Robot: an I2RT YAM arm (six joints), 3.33 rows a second.
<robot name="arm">
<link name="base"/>
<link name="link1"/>
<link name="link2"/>
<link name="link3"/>
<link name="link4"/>
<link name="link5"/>
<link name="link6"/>
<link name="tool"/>
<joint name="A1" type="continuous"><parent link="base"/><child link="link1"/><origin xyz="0 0 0.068" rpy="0 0 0"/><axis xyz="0 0 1"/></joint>
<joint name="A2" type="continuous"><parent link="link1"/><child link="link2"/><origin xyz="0.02 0.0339 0.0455" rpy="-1.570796 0 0"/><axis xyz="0 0 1"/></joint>
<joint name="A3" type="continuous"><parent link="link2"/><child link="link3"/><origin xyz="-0.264 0 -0.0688" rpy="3.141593 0 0"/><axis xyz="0 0 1"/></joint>
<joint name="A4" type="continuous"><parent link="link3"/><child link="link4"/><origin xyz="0.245 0.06 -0.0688" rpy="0 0 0"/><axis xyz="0 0 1"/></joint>
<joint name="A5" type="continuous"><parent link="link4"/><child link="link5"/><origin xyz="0.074 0.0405 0.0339" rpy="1.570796 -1.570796 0"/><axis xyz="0 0 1"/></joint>
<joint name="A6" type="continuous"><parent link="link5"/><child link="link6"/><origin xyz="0 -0.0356 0.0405" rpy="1.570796 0 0"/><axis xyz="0 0 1"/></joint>
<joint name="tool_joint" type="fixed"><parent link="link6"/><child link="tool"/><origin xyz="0 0 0" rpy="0 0 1.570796"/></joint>
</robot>
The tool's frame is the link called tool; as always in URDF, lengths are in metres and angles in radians. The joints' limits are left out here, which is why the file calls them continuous.
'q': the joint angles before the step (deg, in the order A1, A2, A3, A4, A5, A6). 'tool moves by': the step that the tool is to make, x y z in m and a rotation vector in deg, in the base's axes. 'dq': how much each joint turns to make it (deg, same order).
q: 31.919 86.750 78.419 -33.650 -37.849 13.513
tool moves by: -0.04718 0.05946 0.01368 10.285 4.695 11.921
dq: 12.540 -1.000 -1.564 11.187 -6.112 12.098
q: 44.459 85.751 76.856 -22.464 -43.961 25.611
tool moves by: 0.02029 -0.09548 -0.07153 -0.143 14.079 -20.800
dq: -16.395 -9.459 -23.468 11.687 -0.610 12.980
